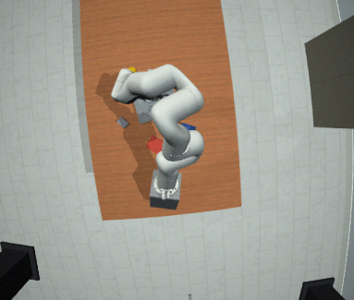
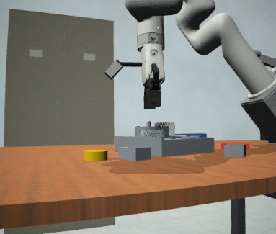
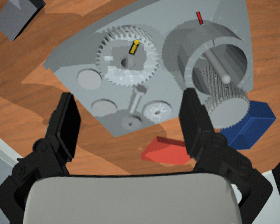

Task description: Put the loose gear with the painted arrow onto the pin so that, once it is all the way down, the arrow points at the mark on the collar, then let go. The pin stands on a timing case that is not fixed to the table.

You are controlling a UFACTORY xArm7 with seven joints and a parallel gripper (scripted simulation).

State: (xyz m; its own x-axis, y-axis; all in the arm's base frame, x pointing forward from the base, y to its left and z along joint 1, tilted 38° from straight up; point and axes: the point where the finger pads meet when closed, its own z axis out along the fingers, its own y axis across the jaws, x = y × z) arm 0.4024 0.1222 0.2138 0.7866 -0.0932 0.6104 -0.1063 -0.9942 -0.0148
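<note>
Right now the grey gear is 8 cm below my hand. Also, from my hand: yellow disc (16 cm ahead, 11 cm to the left, 12 cm below); then blue block (20 cm behind, 22 cm to the right, 12 cm below); then red block (28 cm behind, 5 cm to the right, 12 cm below).
</note>
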